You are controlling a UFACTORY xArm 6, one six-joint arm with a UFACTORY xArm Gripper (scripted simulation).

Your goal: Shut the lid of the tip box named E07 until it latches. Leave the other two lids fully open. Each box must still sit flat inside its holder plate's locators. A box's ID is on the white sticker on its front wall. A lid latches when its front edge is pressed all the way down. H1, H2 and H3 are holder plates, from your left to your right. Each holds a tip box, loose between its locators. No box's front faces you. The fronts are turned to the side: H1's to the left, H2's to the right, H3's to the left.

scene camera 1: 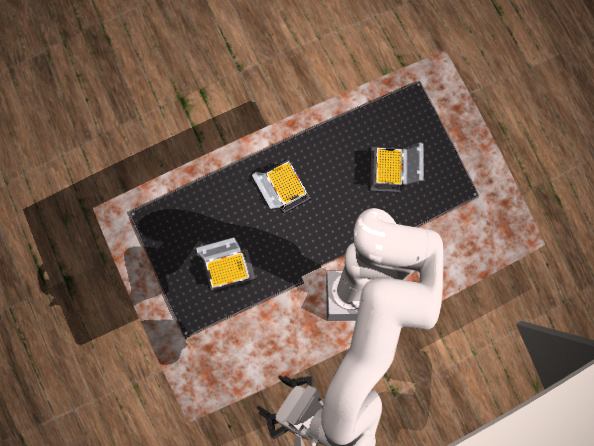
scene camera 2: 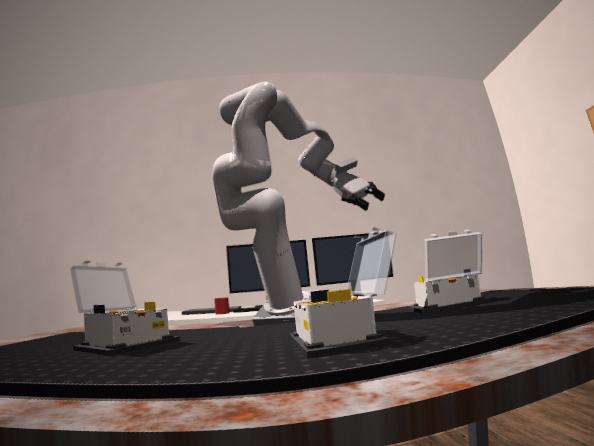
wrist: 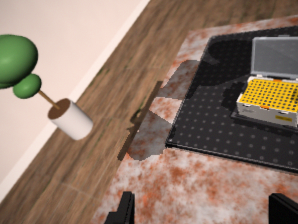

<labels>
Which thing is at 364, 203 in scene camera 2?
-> My gripper.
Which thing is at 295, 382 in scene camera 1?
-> My gripper.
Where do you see a tip box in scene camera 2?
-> At 332, 323
</labels>
